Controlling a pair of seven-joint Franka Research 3 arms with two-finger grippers.
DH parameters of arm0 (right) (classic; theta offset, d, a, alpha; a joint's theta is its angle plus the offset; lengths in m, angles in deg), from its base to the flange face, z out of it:
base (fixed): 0 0 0 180
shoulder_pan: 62.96 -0.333 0 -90
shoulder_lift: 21.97 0 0 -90
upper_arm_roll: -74.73 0.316 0.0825 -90
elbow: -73.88 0 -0.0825 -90
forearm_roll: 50.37 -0.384 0 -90
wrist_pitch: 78.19 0 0.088 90
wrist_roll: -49.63 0.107 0 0
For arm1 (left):
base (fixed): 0 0 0 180
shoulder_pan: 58.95 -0.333 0 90
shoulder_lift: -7.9 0 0 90
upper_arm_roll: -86.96 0.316 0.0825 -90
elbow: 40.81 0 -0.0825 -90
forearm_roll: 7.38 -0.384 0 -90
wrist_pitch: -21.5 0 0.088 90
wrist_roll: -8.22 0.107 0 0
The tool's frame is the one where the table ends.
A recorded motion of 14 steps. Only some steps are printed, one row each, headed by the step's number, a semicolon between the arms.
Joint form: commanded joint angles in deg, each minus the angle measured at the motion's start. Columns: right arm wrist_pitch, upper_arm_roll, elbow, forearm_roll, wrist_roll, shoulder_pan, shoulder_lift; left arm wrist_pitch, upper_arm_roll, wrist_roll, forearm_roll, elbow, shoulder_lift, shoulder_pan.
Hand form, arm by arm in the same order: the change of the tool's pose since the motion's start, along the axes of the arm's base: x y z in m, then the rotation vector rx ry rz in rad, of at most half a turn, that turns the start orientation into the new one. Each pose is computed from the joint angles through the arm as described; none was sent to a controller.
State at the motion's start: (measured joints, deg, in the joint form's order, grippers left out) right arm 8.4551 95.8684 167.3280 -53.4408 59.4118 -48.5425 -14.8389; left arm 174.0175 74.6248 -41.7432 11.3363 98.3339 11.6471 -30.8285
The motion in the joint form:
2: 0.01 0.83 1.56 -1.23 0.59 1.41 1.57; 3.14 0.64 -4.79 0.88 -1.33 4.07 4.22
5: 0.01 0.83 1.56 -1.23 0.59 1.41 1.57; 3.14 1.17 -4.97 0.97 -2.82 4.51 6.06
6: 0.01 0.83 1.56 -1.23 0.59 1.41 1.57; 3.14 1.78 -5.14 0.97 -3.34 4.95 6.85
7: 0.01 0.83 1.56 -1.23 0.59 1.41 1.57; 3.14 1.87 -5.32 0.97 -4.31 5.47 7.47
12: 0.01 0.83 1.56 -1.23 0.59 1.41 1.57; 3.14 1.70 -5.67 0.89 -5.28 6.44 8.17
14: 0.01 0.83 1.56 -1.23 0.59 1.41 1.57; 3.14 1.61 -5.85 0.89 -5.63 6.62 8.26
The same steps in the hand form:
2: -0.0078 -0.0005 -0.0003 0.0092 0.0034 -0.0208; -0.0123 -0.0284 -0.0211 -0.0119 0.0228 0.0429
5: -0.0078 -0.0005 -0.0003 0.0092 0.0034 -0.0208; -0.0139 -0.0430 -0.0149 -0.0256 0.0119 0.0248
6: -0.0078 -0.0005 -0.0003 0.0092 0.0034 -0.0208; -0.0131 -0.0461 -0.0154 -0.0265 0.0117 0.0246
7: -0.0078 -0.0005 -0.0003 0.0092 0.0034 -0.0208; -0.0126 -0.0534 -0.0134 -0.0333 0.0082 0.0187
12: -0.0078 -0.0005 -0.0003 0.0092 0.0034 -0.0208; -0.0148 -0.0628 -0.0155 -0.0356 0.0118 0.0089
14: -0.0078 -0.0005 -0.0003 0.0092 0.0034 -0.0208; -0.0147 -0.0654 -0.0147 -0.0385 0.0112 0.0090

